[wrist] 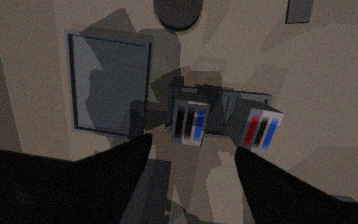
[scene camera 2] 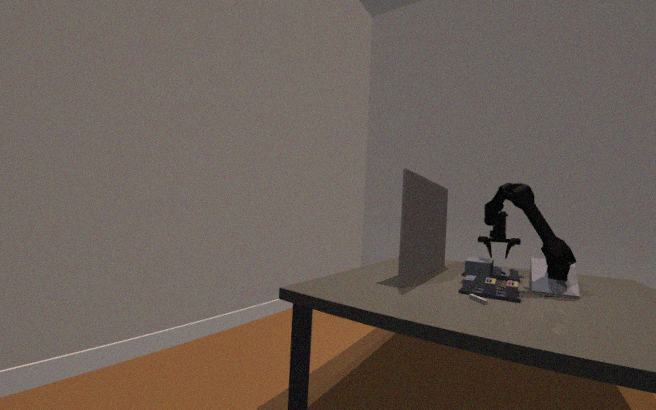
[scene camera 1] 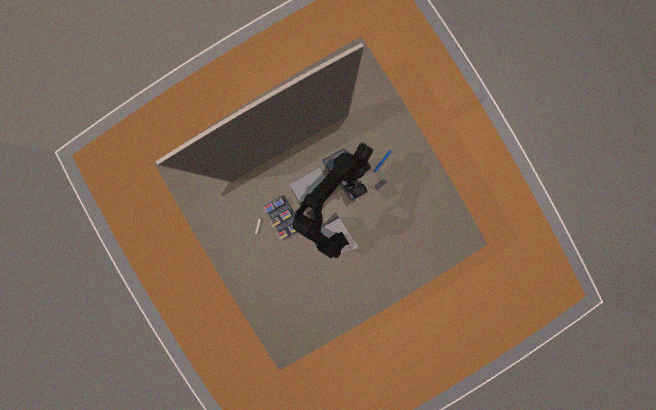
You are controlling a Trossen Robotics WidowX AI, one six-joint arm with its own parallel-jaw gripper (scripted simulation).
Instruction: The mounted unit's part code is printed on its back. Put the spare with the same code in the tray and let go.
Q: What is my gripper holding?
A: Nothing.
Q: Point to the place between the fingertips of my gripper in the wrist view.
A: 193,145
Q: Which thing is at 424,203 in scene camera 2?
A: A grey panel.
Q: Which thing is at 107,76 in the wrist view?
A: A grey-blue tray.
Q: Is my gripper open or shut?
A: Open.
